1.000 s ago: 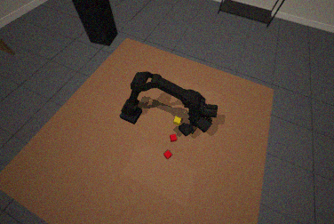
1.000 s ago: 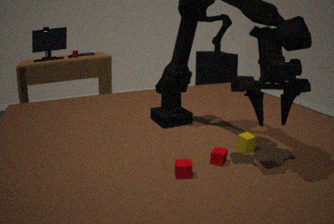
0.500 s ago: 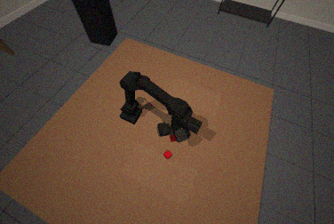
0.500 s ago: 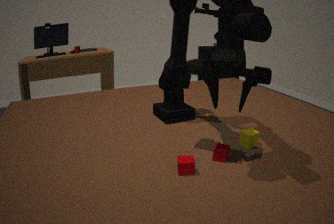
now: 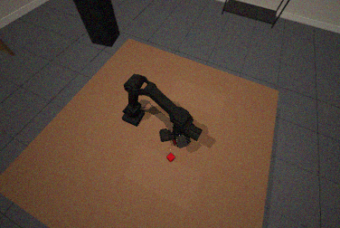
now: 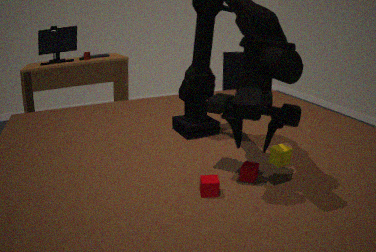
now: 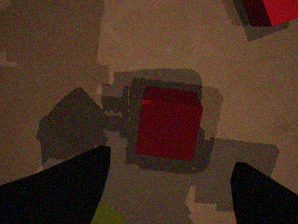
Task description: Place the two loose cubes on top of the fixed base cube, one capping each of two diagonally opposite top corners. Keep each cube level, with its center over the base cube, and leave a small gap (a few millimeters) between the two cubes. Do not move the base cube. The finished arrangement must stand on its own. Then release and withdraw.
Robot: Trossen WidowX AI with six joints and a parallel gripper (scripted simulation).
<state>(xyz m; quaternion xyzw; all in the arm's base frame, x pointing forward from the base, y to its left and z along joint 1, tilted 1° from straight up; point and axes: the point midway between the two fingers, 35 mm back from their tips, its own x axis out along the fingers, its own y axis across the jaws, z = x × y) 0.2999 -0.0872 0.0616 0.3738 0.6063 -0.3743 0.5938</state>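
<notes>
The yellow cube is 120 mm to the left of my gripper tip and 50 mm below it.
</notes>
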